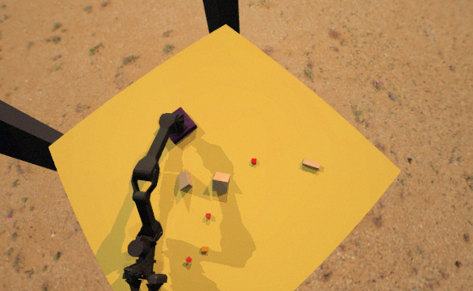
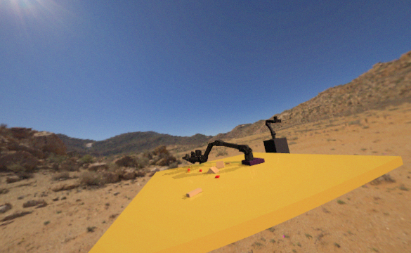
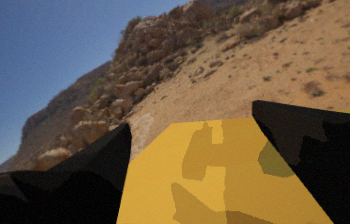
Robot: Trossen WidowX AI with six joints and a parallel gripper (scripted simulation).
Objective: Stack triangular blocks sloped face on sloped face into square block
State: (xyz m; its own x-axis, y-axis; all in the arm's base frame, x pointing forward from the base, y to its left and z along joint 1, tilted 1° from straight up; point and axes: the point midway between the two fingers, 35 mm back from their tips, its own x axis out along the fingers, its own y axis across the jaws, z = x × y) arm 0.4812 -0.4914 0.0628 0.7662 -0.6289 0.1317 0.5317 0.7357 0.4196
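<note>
Now: the orange cube 1 cm behind my gripper tip, 28 cm to the left of it and 10 cm below it.
</note>
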